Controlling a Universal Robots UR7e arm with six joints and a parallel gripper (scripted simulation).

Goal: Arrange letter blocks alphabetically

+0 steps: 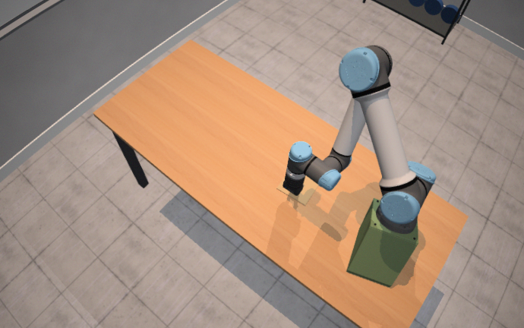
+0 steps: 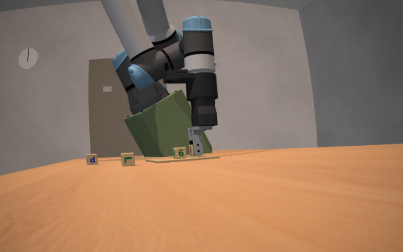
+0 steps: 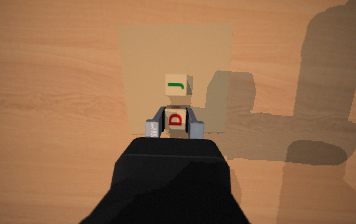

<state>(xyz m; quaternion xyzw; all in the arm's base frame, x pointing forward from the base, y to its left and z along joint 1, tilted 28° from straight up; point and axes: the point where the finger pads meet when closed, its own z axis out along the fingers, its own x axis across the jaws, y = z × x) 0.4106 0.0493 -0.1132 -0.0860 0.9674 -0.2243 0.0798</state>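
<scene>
Right now the red D block is 10 mm below my hand. From my hand the other things lie so: thin tan mat: 40 mm to the right, 20 mm below, 10 mm ahead; then blue-marked block: 260 mm to the right, 10 mm below, 10 mm behind.
</scene>
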